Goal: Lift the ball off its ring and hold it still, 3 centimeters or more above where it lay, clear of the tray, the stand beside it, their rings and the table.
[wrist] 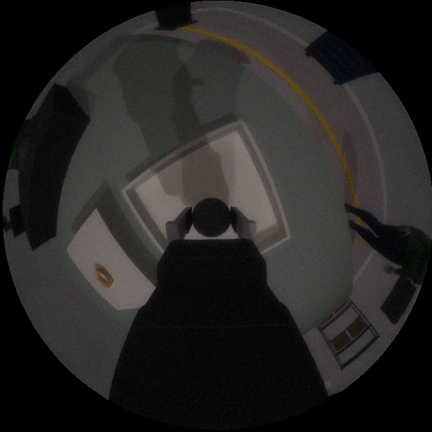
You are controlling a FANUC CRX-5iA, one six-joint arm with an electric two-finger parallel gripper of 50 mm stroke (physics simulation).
Labels:
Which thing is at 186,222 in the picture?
My gripper.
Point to a dark ball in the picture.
210,217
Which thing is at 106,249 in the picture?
A white stand.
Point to a white tray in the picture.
225,163

